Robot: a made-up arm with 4 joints.
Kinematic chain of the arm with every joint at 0, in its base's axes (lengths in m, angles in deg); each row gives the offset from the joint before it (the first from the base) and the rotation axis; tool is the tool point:
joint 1: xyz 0 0 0.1 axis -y
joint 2: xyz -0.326 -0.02 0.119 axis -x
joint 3: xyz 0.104 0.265 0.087 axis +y
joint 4: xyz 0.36 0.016 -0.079 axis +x
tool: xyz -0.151 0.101 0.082
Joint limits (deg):
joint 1: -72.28..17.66
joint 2: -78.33..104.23
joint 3: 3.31..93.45
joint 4: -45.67..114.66
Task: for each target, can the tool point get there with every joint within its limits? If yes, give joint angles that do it. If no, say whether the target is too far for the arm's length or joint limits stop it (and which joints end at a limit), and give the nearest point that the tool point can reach.
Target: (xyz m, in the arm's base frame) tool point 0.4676 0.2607 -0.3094
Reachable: no: joint limits stop it (at a limit: joint 1, joint 3) | nearest point 0.0618 0.1426 -0.1512 | short by 0.451 m
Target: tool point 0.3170 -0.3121 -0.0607
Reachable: no: joint limits stop it (at a limit: joint 1, joint 2, joint 4) | nearest point 0.0590 -0.1491 -0.1661 | short by 0.323 m
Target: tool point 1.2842 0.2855 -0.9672
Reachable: no: too far | nearest point 0.0694 0.0607 -0.1759 | short by 1.467 m
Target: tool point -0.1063 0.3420 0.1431
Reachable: yes | joints -19.00 3.09 64.14 9.22
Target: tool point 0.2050 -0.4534 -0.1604
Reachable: no: joint limits stop it (at a limit: joint 1, joint 2, joint 4) | nearest point 0.0071 -0.2064 -0.1674 | short by 0.317 m
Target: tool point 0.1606 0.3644 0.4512
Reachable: yes | joints -62.66 -42.98 81.49 -25.15
